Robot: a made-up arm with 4 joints.
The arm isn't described. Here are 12 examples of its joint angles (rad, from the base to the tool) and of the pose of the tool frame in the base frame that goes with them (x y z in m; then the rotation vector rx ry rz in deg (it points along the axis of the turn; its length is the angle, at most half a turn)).
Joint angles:
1: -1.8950 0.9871 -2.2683 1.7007
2: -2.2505 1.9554 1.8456 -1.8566
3: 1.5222 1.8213 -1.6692 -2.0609
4: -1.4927 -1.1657 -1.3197 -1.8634
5: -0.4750 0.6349 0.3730 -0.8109
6: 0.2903 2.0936 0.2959 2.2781
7: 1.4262 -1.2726 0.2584 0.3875
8: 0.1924 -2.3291 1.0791 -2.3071
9: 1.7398 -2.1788 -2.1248 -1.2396
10: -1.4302 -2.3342 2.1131 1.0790
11: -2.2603 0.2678 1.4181 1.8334
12: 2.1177 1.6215 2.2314 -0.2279
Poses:
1: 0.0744 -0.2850 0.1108 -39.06 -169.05 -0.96
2: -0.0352 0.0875 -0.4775 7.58 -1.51 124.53
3: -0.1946 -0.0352 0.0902 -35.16 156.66 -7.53
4: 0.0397 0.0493 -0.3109 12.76 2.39 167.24
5: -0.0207 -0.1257 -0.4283 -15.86 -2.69 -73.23
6: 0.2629 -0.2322 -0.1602 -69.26 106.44 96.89
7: -0.4270 0.2767 -0.2060 85.44 48.84 80.65
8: -0.0303 -0.0252 0.3027 -54.07 -162.59 -20.01
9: 0.0833 0.0019 -0.3135 0.25 3.12 28.65
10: -0.1847 -0.2907 0.1705 -32.83 100.36 -14.11
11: 0.2192 -0.4865 -0.2639 -30.41 -58.98 -21.69
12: -0.1132 0.0795 -0.5781 15.72 37.40 104.45
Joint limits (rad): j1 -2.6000..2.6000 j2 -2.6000..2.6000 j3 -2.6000..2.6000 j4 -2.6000..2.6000
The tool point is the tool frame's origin. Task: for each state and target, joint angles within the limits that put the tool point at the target. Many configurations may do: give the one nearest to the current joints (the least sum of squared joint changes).
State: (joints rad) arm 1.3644 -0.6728 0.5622 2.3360
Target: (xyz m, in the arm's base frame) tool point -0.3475 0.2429 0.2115
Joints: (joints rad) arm 1.3408 -1.1795 0.9324 2.4775
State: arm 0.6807 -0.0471 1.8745 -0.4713
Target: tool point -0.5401 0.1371 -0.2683
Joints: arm 1.4426 0.0167 1.8295 -0.6180
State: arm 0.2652 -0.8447 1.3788 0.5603
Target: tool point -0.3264 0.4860 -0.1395
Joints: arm 0.9588 -0.7479 1.1175 0.3702
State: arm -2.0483 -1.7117 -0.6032 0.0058
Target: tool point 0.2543 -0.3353 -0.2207
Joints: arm -2.0919 -1.9767 -0.4588 0.0214
